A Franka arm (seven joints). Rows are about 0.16 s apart.
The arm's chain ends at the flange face. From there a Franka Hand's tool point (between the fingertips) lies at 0.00 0.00 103.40 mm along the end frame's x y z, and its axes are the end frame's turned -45 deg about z.
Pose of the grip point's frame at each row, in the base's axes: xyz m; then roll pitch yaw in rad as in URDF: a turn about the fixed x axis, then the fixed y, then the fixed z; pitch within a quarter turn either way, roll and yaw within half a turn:
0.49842 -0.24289 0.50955 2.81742 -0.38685 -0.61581
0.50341 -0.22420 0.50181 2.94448 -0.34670 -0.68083
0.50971 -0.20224 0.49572 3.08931 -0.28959 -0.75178
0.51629 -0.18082 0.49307 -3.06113 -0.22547 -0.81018
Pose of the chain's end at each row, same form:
0.48726 -0.19465 0.60032 -3.07541 -0.49537 -1.48199
0.48938 -0.18678 0.59717 -3.02285 -0.37956 -1.52369
0.49186 -0.17816 0.59468 -2.96934 -0.23962 -1.56559
0.49439 -0.16986 0.59353 -2.92530 -0.10287 -1.59764

